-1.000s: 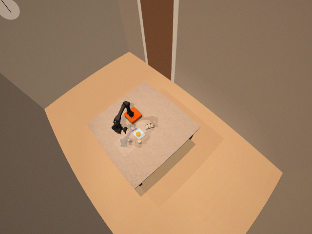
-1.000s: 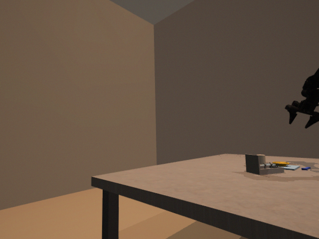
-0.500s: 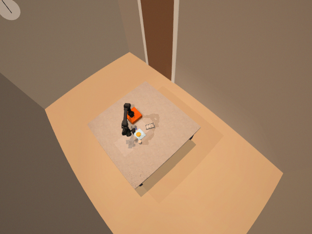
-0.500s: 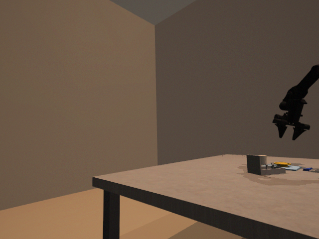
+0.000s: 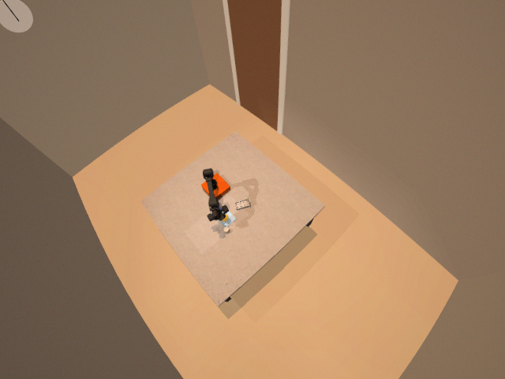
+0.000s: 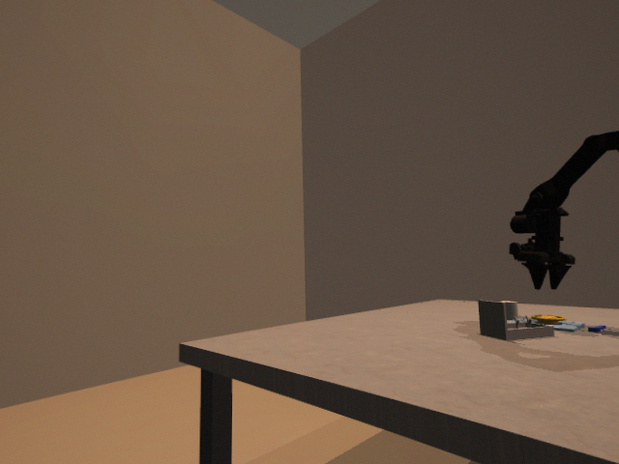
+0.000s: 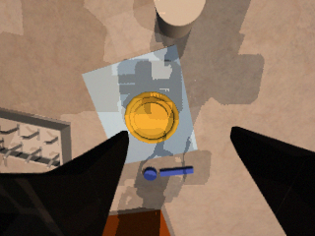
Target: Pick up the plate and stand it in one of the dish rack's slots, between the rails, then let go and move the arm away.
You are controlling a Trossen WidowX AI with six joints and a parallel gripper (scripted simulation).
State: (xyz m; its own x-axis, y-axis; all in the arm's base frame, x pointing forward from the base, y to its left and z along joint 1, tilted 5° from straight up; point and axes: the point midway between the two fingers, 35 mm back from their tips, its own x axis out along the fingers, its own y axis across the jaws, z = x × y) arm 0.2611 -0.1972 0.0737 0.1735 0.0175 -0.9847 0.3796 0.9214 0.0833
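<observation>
My gripper tip is 80 mm above the plate and 30 mm to the right of it. Round my gripper tip: blue spoon 100 mm behind, 90 mm below, 60 mm to the left; beige cup 100 mm ahead, 70 mm below, 50 mm to the right; light blue mat 90 mm below, 40 mm to the left, 10 mm ahead.
</observation>
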